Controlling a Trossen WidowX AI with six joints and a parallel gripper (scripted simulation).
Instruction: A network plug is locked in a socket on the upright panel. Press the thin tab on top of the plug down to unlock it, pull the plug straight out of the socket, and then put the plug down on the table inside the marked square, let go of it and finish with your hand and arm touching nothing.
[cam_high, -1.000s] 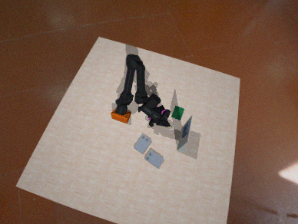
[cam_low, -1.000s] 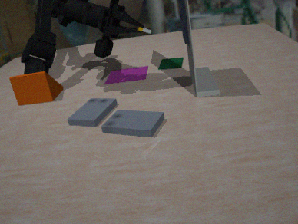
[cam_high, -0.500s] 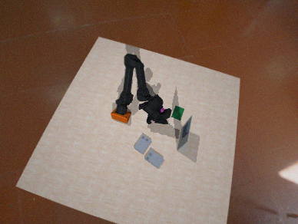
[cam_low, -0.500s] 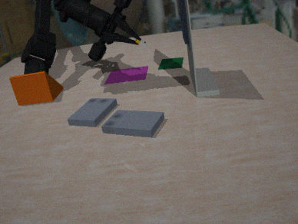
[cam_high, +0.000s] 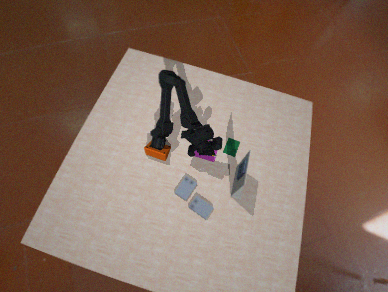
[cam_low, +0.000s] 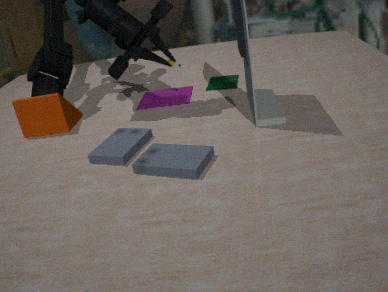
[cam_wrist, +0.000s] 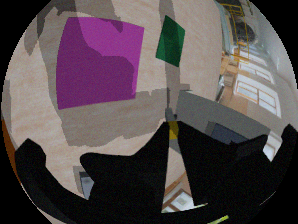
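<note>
The purple square is 90 mm below my gripper tip, 60 mm to the left of it and 40 mm behind it. The rest, counted from my gripper tip: panel 160 mm ahead, 60 mm to the right, 20 mm above; then plug 10 mm ahead.
</note>
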